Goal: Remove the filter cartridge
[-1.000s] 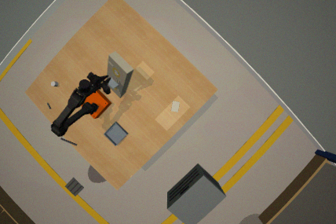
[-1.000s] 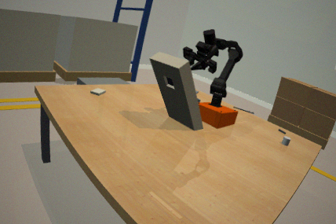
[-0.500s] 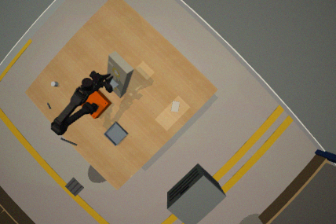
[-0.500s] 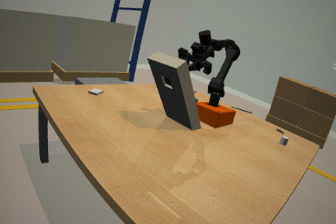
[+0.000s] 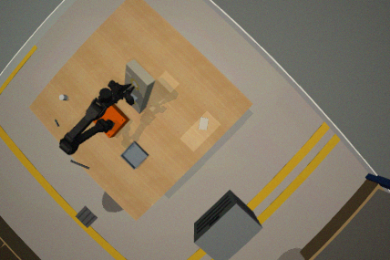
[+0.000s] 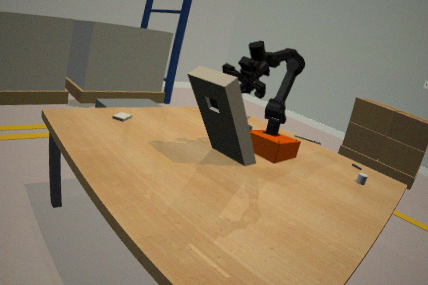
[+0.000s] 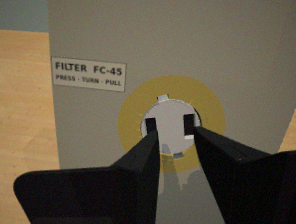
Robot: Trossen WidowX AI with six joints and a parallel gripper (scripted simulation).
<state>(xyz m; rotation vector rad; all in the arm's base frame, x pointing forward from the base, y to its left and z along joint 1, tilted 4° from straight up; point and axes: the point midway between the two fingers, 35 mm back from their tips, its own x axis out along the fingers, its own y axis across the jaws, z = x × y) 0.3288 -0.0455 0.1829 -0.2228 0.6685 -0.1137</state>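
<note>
My gripper tip is now 30 mm short of the round pale cartridge and 20 mm above it. From my gripper tip the other things lie so: grey service panel (100 mm below, 20 mm behind); white block (500 mm to the right, 250 mm below, 50 mm ahead); grey tray (450 mm behind, 250 mm below, 210 mm to the right).
</note>
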